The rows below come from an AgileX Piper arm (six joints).
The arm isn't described. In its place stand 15 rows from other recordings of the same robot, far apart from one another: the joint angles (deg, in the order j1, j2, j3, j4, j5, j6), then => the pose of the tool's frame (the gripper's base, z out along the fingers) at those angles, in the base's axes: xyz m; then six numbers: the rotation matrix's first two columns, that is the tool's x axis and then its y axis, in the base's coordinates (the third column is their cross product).
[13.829 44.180 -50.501 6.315 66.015 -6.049] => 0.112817, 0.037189, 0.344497, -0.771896, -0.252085, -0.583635, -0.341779, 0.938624, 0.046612
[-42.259 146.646 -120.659 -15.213 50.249 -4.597] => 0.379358, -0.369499, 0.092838, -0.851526, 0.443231, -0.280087, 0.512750, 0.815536, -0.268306
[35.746 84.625 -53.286 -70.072 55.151 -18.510] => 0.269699, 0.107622, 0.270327, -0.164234, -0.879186, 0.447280, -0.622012, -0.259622, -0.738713
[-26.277 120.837 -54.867 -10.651 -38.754 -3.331] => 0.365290, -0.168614, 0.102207, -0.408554, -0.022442, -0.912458, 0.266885, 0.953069, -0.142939
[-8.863 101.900 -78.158 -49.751 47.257 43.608] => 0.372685, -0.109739, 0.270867, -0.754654, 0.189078, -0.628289, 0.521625, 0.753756, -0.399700
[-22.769 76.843 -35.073 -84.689 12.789 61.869] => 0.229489, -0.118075, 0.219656, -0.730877, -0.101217, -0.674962, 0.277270, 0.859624, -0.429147
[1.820 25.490 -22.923 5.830 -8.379 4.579] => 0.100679, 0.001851, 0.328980, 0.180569, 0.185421, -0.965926, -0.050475, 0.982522, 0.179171
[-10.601 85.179 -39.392 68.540 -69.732 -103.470] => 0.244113, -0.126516, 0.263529, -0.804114, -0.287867, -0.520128, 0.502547, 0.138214, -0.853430
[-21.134 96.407 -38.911 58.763 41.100 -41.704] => 0.258261, -0.044993, 0.140491, -0.866459, 0.480781, -0.134531, 0.325808, 0.748709, 0.577307
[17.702 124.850 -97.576 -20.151 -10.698 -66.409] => 0.495692, 0.164323, 0.238749, 0.348969, -0.933912, -0.077645, -0.225041, -0.003083, -0.974345
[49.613 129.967 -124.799 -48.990 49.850 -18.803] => 0.377138, 0.362334, 0.290047, 0.042785, -0.986966, -0.155140, -0.514968, 0.111280, -0.849956
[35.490 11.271 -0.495 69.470 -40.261 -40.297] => 0.075493, -0.013814, 0.226215, 0.148139, 0.496488, -0.855309, -0.040654, 0.867178, 0.496337
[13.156 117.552 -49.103 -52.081 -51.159 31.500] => 0.338869, 0.136629, 0.109440, -0.333355, -0.181382, -0.925189, -0.765714, 0.624611, 0.153440
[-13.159 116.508 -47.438 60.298 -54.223 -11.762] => 0.322474, -0.141250, 0.110723, 0.024913, 0.401011, -0.915734, 0.897403, 0.394668, 0.197244
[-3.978 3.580 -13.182 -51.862 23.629 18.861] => 0.041934, -0.031673, 0.262864, -0.201068, -0.469434, -0.859769, 0.322942, 0.796860, -0.510610
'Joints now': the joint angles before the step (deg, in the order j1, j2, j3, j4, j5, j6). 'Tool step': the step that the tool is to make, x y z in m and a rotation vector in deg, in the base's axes. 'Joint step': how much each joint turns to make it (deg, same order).
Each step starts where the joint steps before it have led.
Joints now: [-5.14, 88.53, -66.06, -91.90, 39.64, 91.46]
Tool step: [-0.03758, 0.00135, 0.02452, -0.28, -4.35, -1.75]
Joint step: [0.00, -8.11, 3.96, 0.39, 1.66, 0.24]
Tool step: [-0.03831, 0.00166, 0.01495, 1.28, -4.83, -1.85]
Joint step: [0.00, -7.91, 4.41, 0.75, 1.49, 1.75]
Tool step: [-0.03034, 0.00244, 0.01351, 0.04, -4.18, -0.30]
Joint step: [0.00, -6.51, 2.77, 0.01, 0.24, 0.61]
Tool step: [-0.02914, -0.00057, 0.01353, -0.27, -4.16, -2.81]
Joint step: [0.00, -5.49, 1.44, 0.22, 2.79, 0.12]
